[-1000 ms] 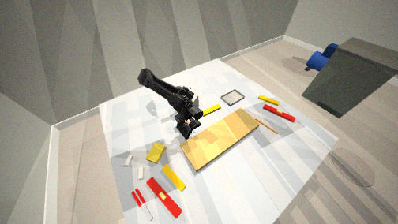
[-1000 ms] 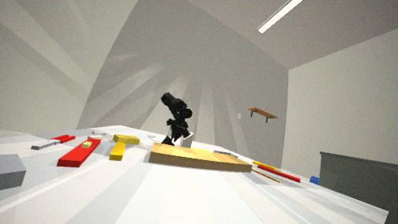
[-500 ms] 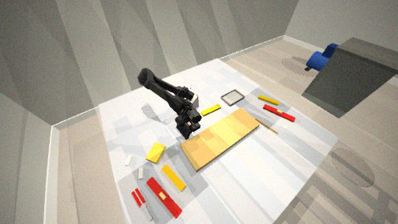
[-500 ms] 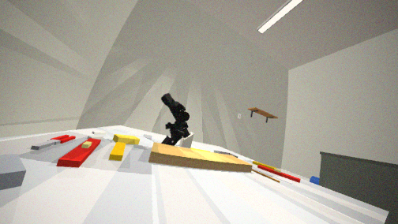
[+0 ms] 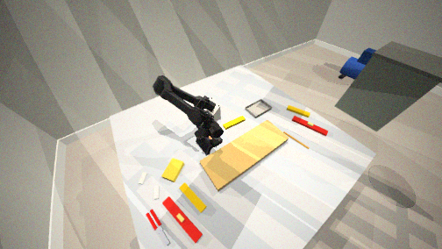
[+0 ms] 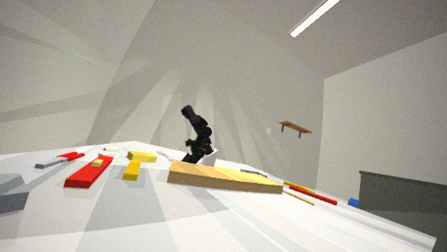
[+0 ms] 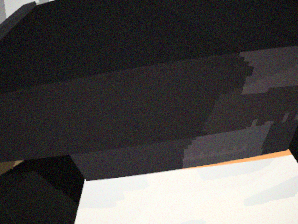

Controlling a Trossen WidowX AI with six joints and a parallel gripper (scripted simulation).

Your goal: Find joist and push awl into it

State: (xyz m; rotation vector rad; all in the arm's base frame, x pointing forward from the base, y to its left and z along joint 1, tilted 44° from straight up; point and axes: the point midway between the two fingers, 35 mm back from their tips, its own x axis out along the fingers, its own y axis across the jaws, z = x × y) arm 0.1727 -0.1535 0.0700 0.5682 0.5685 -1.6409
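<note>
Now: the awl 2 cm to the left of my gripper tip and 2 cm below it. Round my gripper tip: stud finder 2 cm behind, 1 cm to the right; orange pencil 42 cm to the left, 34 cm ahead, 2 cm below; grey-framed tray 46 cm to the left, 1 cm below, 1 cm ahead.
</note>
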